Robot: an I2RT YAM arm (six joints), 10 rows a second.
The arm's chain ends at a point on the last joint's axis. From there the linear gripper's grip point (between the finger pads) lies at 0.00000 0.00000 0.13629 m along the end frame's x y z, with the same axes.
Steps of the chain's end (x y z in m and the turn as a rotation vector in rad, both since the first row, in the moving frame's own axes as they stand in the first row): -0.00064 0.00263 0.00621 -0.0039 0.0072 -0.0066; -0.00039 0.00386 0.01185 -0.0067 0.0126 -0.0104; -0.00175 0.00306 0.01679 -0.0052 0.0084 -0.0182; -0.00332 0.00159 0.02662 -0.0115 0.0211 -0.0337; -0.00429 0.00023 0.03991 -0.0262 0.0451 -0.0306; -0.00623 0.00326 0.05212 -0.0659 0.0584 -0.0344; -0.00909 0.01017 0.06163 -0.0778 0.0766 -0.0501; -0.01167 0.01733 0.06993 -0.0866 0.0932 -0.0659; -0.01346 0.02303 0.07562 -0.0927 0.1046 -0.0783; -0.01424 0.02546 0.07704 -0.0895 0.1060 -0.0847; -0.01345 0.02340 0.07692 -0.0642 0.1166 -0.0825
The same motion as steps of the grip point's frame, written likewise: 0.00034 0.00316 0.00621 -0.0039 0.0072 -0.0066; 0.00133 0.00476 0.01184 -0.0067 0.0126 -0.0104; -0.00060 0.00376 0.01678 -0.0052 0.0084 -0.0182; -0.00042 0.00311 0.02658 -0.0115 0.0211 -0.0337; 0.00191 0.00370 0.03972 -0.0262 0.0451 -0.0306; 0.00187 0.01209 0.05159 -0.0659 0.0584 -0.0344; 0.00159 0.02049 0.06082 -0.0778 0.0766 -0.0501; 0.00138 0.02867 0.06883 -0.0866 0.0932 -0.0659; 0.00123 0.03505 0.07429 -0.0927 0.1046 -0.0783; 0.00066 0.03699 0.07573 -0.0895 0.1060 -0.0847; 0.00274 0.03146 0.07572 -0.0642 0.1166 -0.0825
